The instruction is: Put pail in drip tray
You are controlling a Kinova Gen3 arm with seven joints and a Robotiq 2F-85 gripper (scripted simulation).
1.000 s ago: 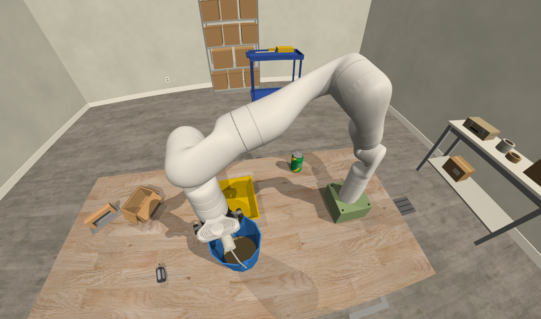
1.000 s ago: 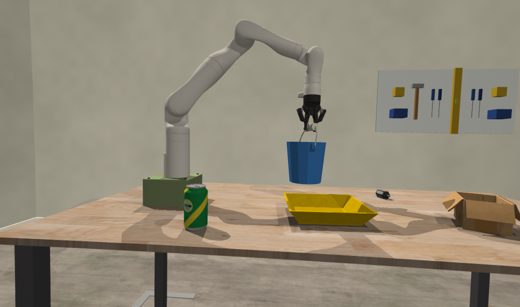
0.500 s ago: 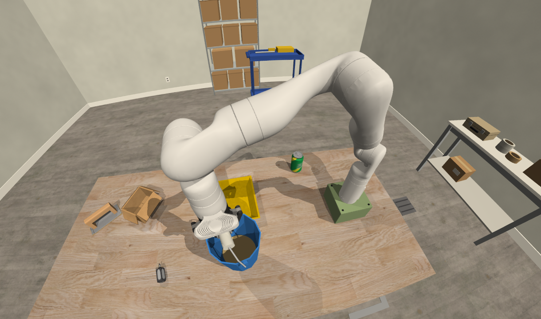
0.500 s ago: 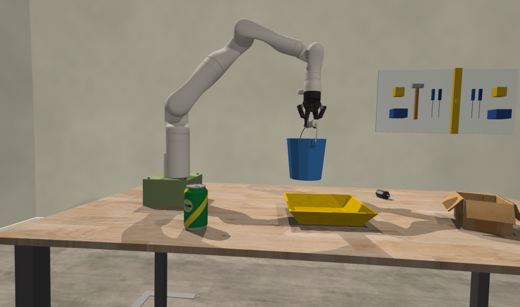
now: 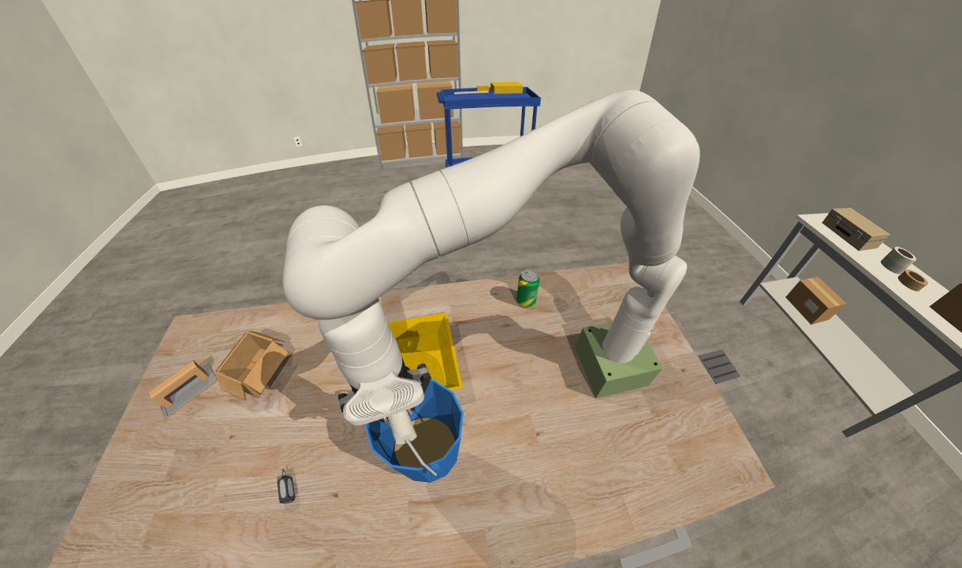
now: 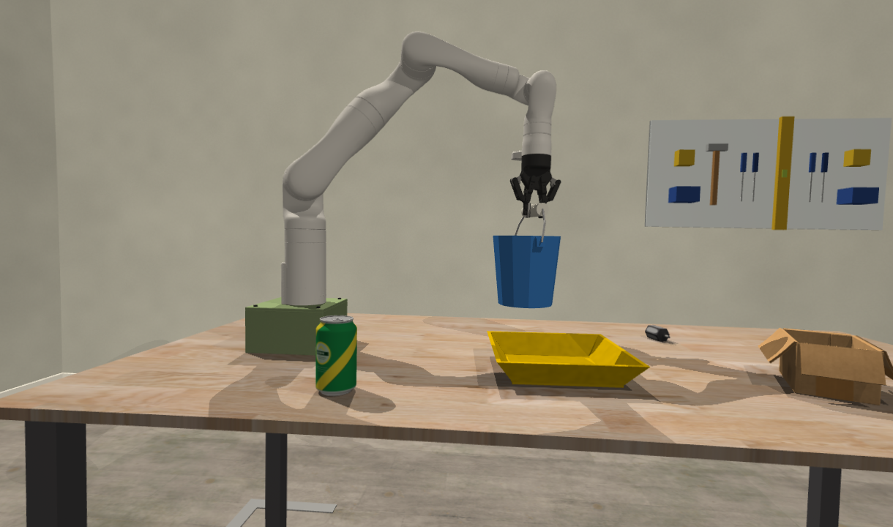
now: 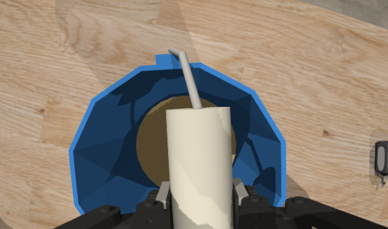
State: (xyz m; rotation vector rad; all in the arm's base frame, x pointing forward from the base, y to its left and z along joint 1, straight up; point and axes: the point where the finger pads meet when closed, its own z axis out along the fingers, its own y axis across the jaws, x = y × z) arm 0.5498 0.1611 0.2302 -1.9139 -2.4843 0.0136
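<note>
My gripper is now 10 mm past the pail handle and 30 mm above it. Also, from my hand: small black object 340 mm ahead, 20 mm to the left, 320 mm below; then blue pail 10 mm behind, 90 mm below; then yellow drip tray 10 mm ahead, 290 mm to the right, 320 mm below.
</note>
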